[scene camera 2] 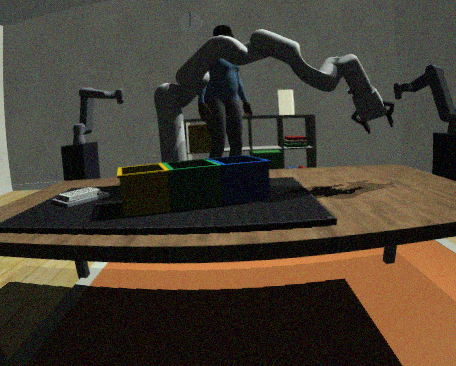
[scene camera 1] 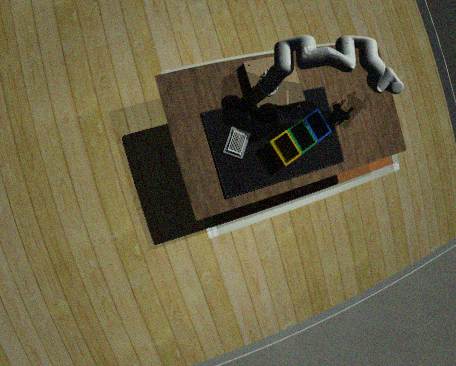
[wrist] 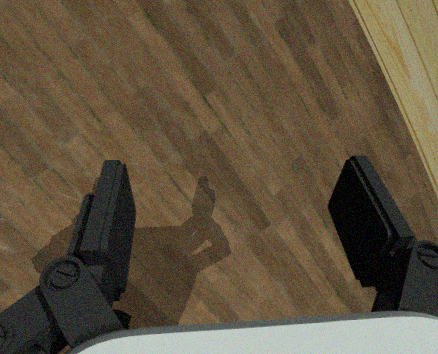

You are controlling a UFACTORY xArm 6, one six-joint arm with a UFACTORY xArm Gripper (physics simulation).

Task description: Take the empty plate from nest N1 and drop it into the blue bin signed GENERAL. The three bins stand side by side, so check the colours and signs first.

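Seen in the pictures: gripper, fingertip midpoint: (scene camera 2: 380, 128) (wrist: 236, 183); arm's base, link origin: (scene camera 1: 267, 86).
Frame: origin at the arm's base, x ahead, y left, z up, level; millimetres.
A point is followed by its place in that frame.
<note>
A white plate (scene camera 1: 237, 142) @(z -25, x 319, y -229 mm) (scene camera 2: 78, 195) @(z -26, x 360, y -205 mm) with a grid top lies on the dark mat at its left part, apart from the bins; a nest label is not readable. Three bins stand side by side on the mat: yellow (scene camera 1: 274, 144) @(z -45, x 352, y 6 mm) (scene camera 2: 145, 192) @(z 2, x 460, y 74 mm), green (scene camera 1: 301, 151) @(z 49, x 419, y 131 mm) (scene camera 2: 195, 186) @(z 4, x 404, y 183 mm) in the middle, and blue (scene camera 1: 326, 135) @(z 50, x 339, y 318 mm) (scene camera 2: 245, 181) @(z 2, x 346, y 297 mm) at the right end. Their signs cannot be read. My gripper (scene camera 2: 380, 126) @(z 125, x 23, y 757 mm) (wrist: 236, 183) @(z 125, x 23, y 757 mm) is open and empty, high above the right part of the table, to the right of the blue bin and far from the plate.
The dark mat (scene camera 1: 260, 180) @(z -50, x 559, y -113 mm) (scene camera 2: 295, 217) @(z -50, x 492, y 417 mm) lies on the brown wooden table (scene camera 1: 182, 150) @(z -64, x 324, y -548 mm) (scene camera 2: 365, 215) @(z -63, x 454, y 587 mm). The table's edge shows at upper right in the wrist view. Behind the table are a standing person (scene camera 2: 225, 87), a shelf unit (scene camera 2: 311, 145) and two other small arms on pedestals.
</note>
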